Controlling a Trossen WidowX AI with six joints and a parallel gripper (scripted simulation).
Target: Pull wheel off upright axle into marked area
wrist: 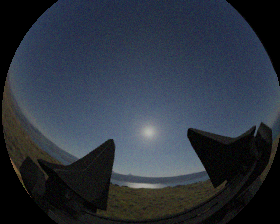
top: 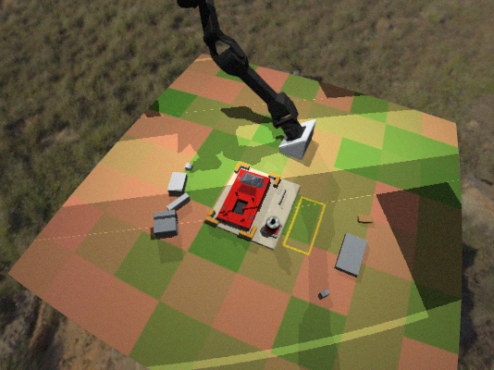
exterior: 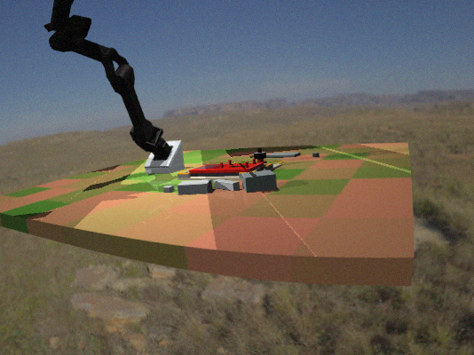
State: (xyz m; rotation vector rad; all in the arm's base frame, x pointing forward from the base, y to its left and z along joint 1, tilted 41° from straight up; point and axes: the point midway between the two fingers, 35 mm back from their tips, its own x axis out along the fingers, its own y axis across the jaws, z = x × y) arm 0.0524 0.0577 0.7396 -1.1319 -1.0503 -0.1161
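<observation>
The wheel lies 29 cm ahead of my gripper tip, 51 cm to the left of it and 65 cm below it. From my gripper tip the other things lie so: dark upright axle (29 cm ahead, 51 cm to the left, 65 cm below); then pale base plate (23 cm ahead, 41 cm to the left, 68 cm below).
</observation>
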